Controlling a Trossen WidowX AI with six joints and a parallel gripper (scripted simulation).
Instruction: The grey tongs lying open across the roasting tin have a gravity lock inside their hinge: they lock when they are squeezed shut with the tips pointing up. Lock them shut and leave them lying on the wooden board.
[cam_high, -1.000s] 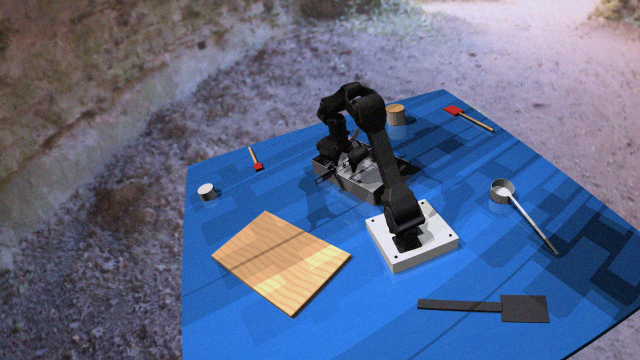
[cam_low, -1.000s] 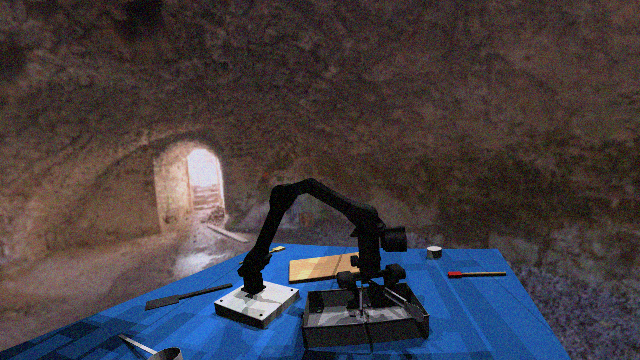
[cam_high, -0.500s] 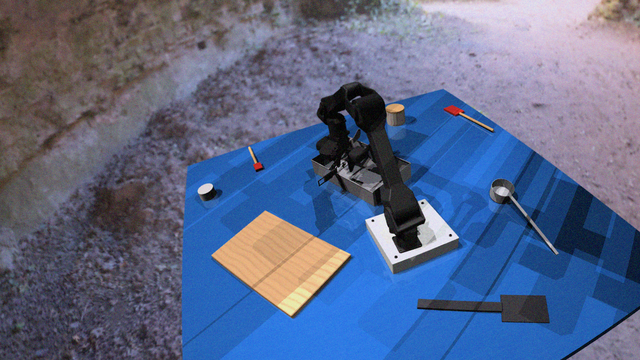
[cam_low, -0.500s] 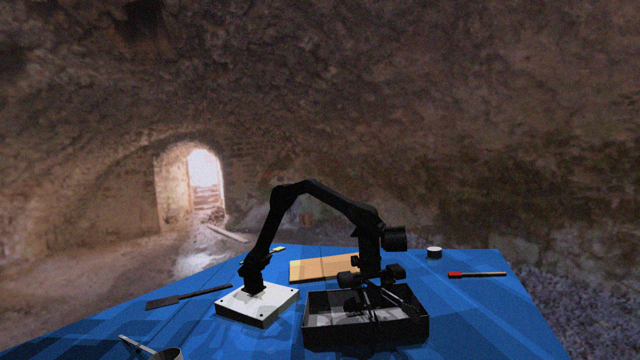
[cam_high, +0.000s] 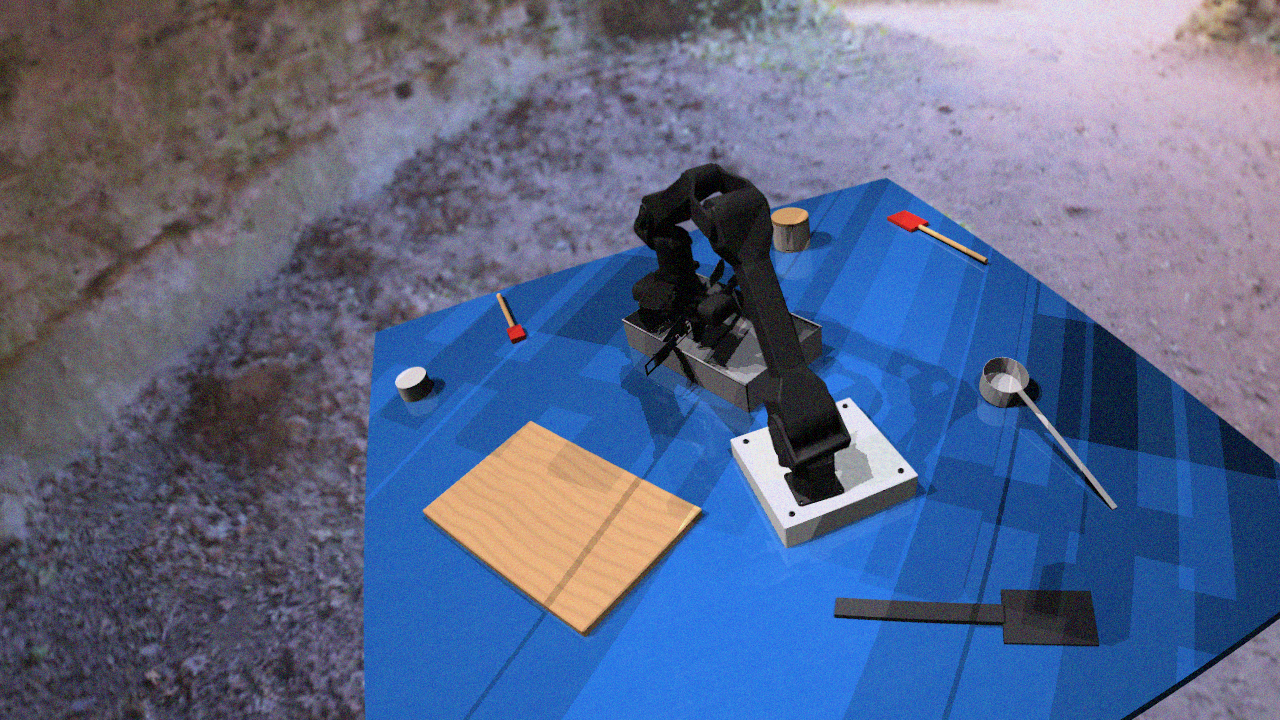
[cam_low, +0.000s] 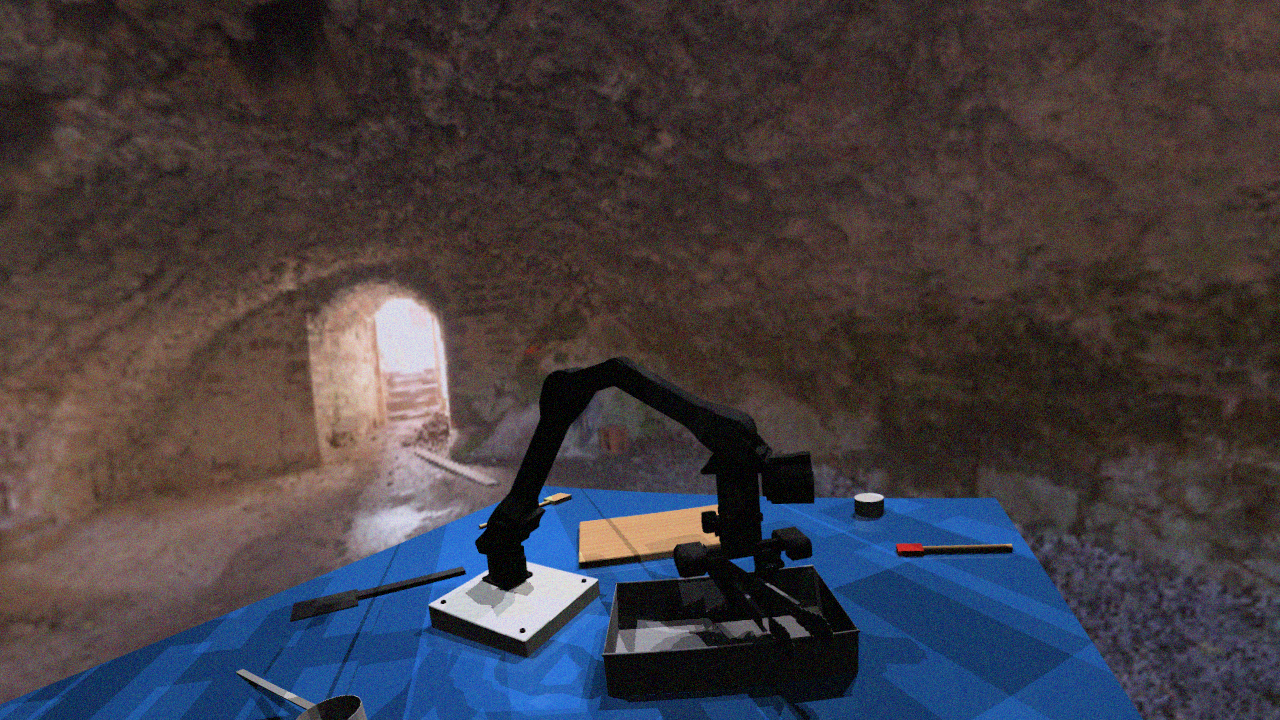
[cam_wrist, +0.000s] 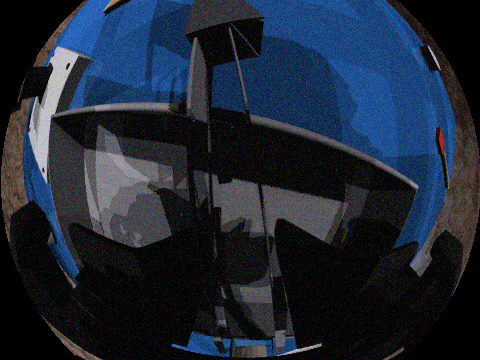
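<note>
Now: gripper tip 10 mm past the roasting tin and 50 mm to the left of it. The rest, counted from my gripper tip: white cylinder (110 mm ahead, 520 mm to the left, 10 mm below); then wooden board (300 mm behind, 280 mm to the left, 20 mm below); then red spatula (190 mm ahead, 590 mm to the right, 30 mm below).
</note>
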